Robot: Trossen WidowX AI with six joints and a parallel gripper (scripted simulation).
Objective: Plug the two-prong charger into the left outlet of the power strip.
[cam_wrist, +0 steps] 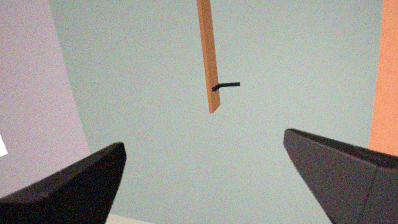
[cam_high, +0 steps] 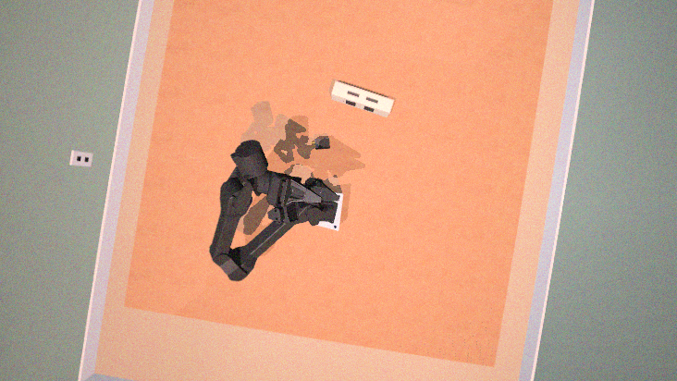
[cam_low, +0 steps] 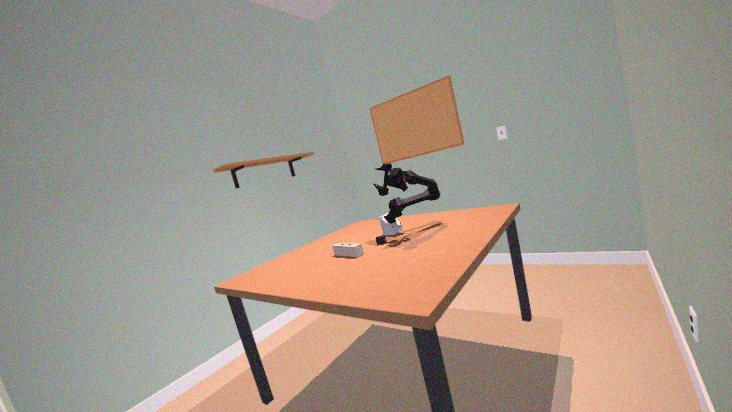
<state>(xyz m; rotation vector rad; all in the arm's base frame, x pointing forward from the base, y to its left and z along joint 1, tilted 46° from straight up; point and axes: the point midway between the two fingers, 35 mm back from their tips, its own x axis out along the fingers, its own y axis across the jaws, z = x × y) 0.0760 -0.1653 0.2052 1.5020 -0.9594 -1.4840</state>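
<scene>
The black two-prong charger is 35 cm below my gripper tip, 16 cm ahead of it and 9 cm to the left of it.
</scene>
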